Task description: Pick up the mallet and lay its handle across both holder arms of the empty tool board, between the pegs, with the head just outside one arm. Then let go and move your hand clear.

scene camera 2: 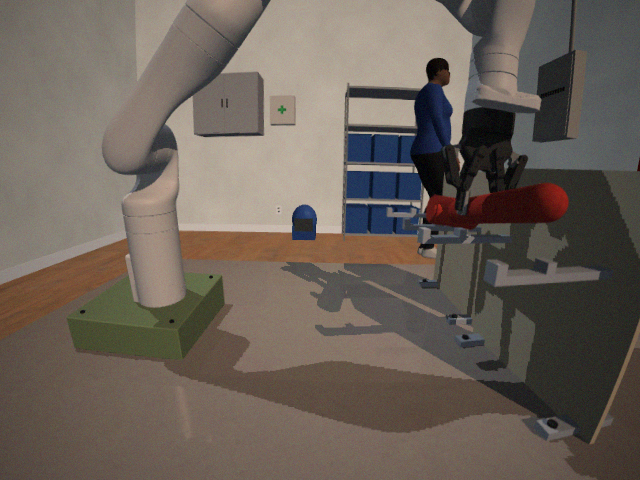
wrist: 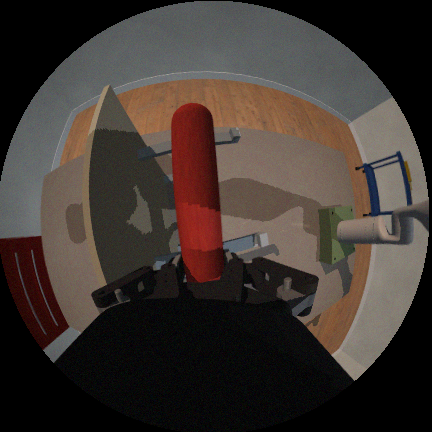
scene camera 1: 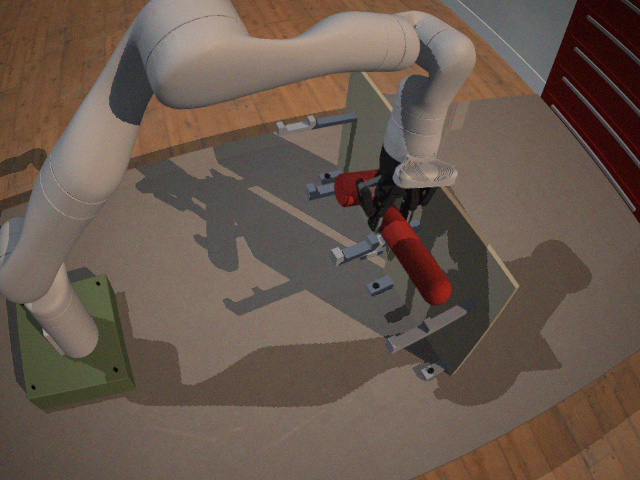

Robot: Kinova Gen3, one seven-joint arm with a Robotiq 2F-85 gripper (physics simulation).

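Note:
The red mallet (scene camera 1: 416,258) (scene camera 2: 516,205) (wrist: 197,185) is held about level, its handle pointing toward the front and its head (scene camera 1: 347,190) toward the back. My gripper (scene camera 1: 388,212) (scene camera 2: 478,204) (wrist: 203,258) is shut on the handle near the head. The front tool board (scene camera 1: 478,315) (scene camera 2: 584,351) carries no tool. The handle is above its near holder arm (scene camera 1: 429,328) (scene camera 2: 547,276), with a visible gap in scene camera 2. In the wrist view the handle crosses over both the near arm (wrist: 225,137) and the far arm (wrist: 245,244). Its place between the pegs is partly hidden.
A second board (scene camera 1: 356,98) stands behind, with holder arms (scene camera 1: 297,127) (scene camera 1: 319,191) near the mallet's head. The robot's green base block (scene camera 1: 67,330) (scene camera 2: 144,315) (wrist: 327,235) is at the left. A red drawer cabinet (scene camera 1: 594,77) stands back right. A person (scene camera 2: 433,121) stands behind.

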